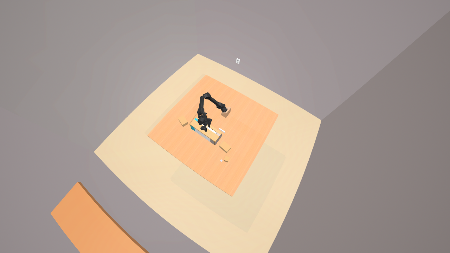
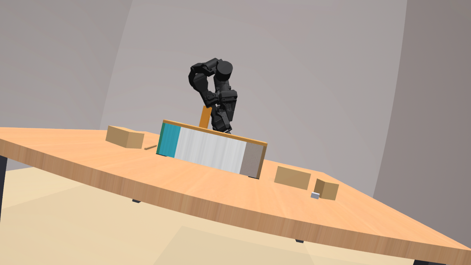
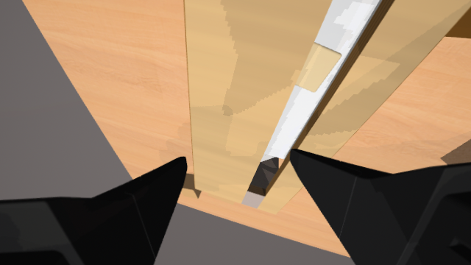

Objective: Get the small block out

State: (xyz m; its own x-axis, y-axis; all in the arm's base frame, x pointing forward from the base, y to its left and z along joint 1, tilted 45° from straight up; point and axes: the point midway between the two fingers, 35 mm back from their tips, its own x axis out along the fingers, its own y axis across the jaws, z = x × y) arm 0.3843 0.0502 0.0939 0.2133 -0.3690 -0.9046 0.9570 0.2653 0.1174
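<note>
The box is 50 mm behind my gripper tip, 40 mm to the right of it and 100 mm below it. From my gripper tip the other things lie so: tan block (40 mm behind, 60 mm to the right, 80 mm below); orange stick (120 mm behind, 110 mm to the right, 50 mm below); thin stick (80 mm behind, 300 mm to the right, 160 mm below).
</note>
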